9 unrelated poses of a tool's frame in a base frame.
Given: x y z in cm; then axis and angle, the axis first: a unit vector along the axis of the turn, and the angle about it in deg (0 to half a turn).
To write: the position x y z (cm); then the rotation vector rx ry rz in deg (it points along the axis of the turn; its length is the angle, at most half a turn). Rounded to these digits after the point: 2 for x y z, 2 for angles.
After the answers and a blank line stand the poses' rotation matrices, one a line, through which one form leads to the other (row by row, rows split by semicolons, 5 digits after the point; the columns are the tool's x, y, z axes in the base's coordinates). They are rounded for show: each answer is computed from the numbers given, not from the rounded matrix.
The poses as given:
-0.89, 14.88, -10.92, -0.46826, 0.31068, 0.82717, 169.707
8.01, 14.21, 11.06, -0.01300, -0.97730, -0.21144, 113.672
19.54, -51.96, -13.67, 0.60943, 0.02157, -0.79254, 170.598
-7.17, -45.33, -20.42, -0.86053, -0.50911, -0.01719, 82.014
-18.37, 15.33, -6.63, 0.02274, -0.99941, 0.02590, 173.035
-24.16, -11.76, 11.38, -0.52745, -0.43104, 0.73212, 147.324
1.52, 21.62, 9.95, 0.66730, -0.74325, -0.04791, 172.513
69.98, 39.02, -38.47, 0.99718, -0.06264, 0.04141, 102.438
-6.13, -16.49, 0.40, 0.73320, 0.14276, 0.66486, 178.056
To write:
-0.89, 14.88, -10.92, -79.47, 52.72, 140.38
8.01, 14.21, 11.06, -1.48, -111.09, -24.03
19.54, -51.96, -13.67, 103.97, 3.68, -135.21
-7.17, -45.33, -20.42, -70.58, -41.75, -1.41
-18.37, 15.33, -6.63, 3.93, -172.93, 4.48
-24.16, -11.76, 11.38, -77.71, -63.50, 107.86
1.52, 21.62, 9.95, 115.12, -128.22, -8.27
69.98, 39.02, -38.47, 102.15, -6.42, 4.24
-6.13, -16.49, 0.40, 130.55, 25.42, 118.38

-0.54890 -0.43642 -0.71292; -0.14082 -0.79242 0.59350; -0.82394 0.42617 0.37350
-0.40126 0.21146 -0.89122; -0.17584 0.93711 0.30152; 0.89893 0.27770 -0.33884
-0.24874 0.15558 -0.95599; -0.10336 -0.98564 -0.13352; -0.96304 0.06560 0.26125
0.77656 0.39426 -0.49144; 0.36021 0.36211 0.85972; 0.51691 -0.84465 0.13919
-0.99159 -0.04843 -0.12002; -0.04214 0.99763 -0.05434; 0.12236 -0.04882 -0.99128
-0.32936 0.02346 -0.94391; 0.81399 -0.49955 -0.29644; -0.47849 -0.86597 0.14543
-0.10470 -0.98147 -0.16051; -0.99395 0.10865 -0.01604; 0.03318 0.15786 -0.98690
0.99315 -0.11635 -0.01098; -0.03548 -0.21061 -0.97693; 0.11136 0.97062 -0.21330
0.07543 0.18673 0.97951; 0.23184 -0.95868 0.16490; 0.96983 0.21465 -0.11560

